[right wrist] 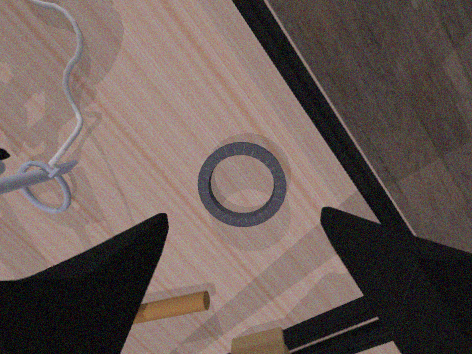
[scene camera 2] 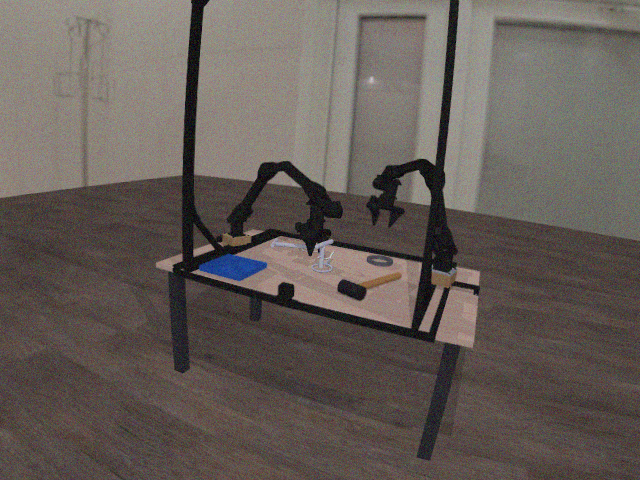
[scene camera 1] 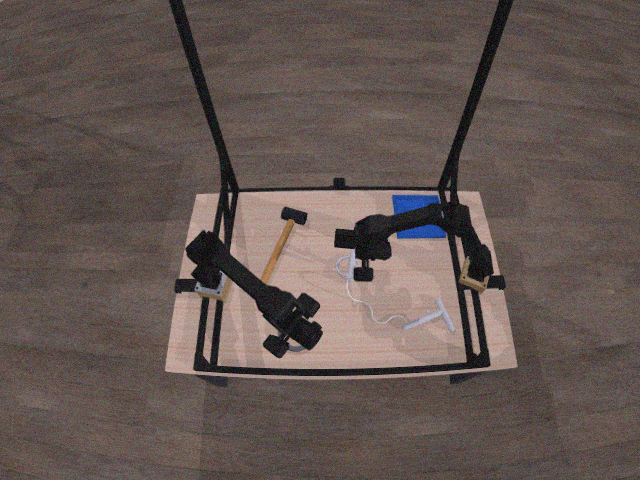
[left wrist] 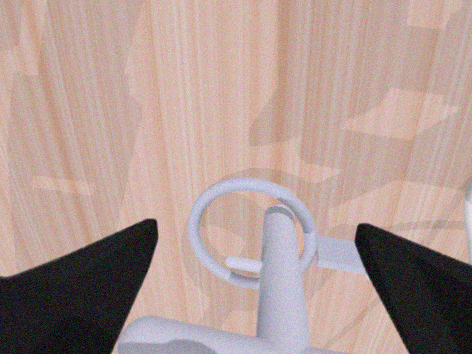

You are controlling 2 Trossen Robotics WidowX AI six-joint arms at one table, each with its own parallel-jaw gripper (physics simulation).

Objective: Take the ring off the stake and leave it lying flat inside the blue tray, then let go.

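Seen in the pictures: left gripper, fingertip midpoint: (scene camera 2: 314, 254) (scene camera 1: 359, 261) (left wrist: 257, 231); right gripper, fingertip midpoint: (right wrist: 245, 217) (scene camera 2: 381, 226); left arm's base, origin of the base link: (scene camera 2: 236, 234) (scene camera 1: 476, 272); right arm's base, origin of the base link: (scene camera 2: 442, 268) (scene camera 1: 211, 279).
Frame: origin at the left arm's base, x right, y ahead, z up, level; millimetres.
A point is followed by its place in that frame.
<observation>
The pale ring (scene camera 1: 337, 266) {x -163, y 478, z -45 mm} (scene camera 2: 322, 271) {x -118, y 478, z -51 mm} (left wrist: 195, 232) {x -110, y 460, z -49 mm} lies around the foot of the upright T-shaped stake (scene camera 1: 352, 264) {x -180, y 418, z 53 mm} (scene camera 2: 321, 254) {x -149, y 431, z 3 mm} (left wrist: 281, 290) {x -151, y 417, z 15 mm}. A cord runs from the ring to another pale T-shaped piece (scene camera 1: 423, 319) {x -230, y 126, z -37 mm} (scene camera 2: 289, 244) {x -218, y 128, z -41 mm}, lying flat. The blue tray (scene camera 1: 413, 232) {x 92, y 270, z -51 mm} (scene camera 2: 232, 266) {x 168, y 260, z -50 mm} is at the upper right of scene camera 1. My left gripper (scene camera 1: 364, 251) {x -135, y 407, z -2 mm} (scene camera 2: 310, 246) {x -135, y 407, z -2 mm} (left wrist: 257, 231) {x -135, y 407, z -2 mm} is open and empty, low beside the stake; its fingers show either side of the ring in the left wrist view. My right gripper (scene camera 1: 292, 325) {x -468, y 470, z 100 mm} (scene camera 2: 382, 222) {x -468, y 470, z 100 mm} (right wrist: 245, 217) {x -468, y 470, z 100 mm} is open and empty, high above the table.
A dark grey ring (scene camera 2: 379, 265) {x -400, y 539, z -54 mm} (right wrist: 204, 185) {x -398, y 488, z -42 mm} lies below my right gripper. A hammer (scene camera 1: 279, 250) {x -200, y 691, z -26 mm} (scene camera 2: 352, 289) {x -22, y 734, z -19 mm}, with black head and wooden handle, lies left of the stake in scene camera 1. A black frame (scene camera 1: 341, 369) {x -496, y 313, z -36 mm} runs along the table edges. My left arm passes above the tray.
</observation>
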